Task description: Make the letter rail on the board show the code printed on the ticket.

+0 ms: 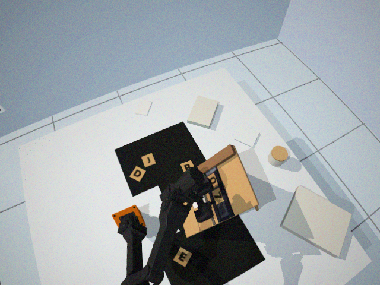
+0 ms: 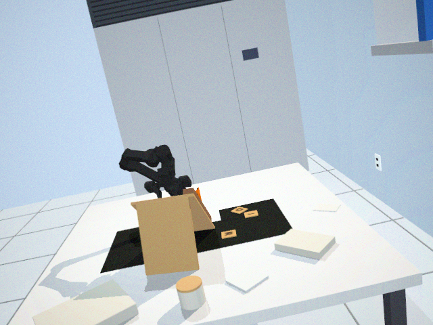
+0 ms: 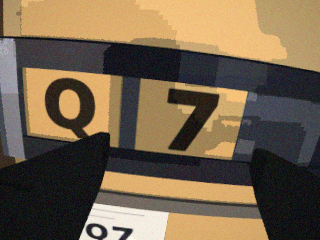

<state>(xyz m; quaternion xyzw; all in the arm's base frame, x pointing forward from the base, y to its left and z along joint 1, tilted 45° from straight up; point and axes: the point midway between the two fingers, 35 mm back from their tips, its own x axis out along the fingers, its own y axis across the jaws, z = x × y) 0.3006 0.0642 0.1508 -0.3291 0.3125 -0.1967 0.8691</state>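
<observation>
Right now my gripper tip is 100 mm above the white ticket, 40 mm to the right of it and 30 mm past it. Round my gripper tip: pale box (410 mm ahead, 270 mm to the right, 170 mm below); then lidded jar (410 mm ahead, 150 mm below, 70 mm to the left); then black mat (190 mm below, 130 mm behind, 70 mm to the left).
</observation>
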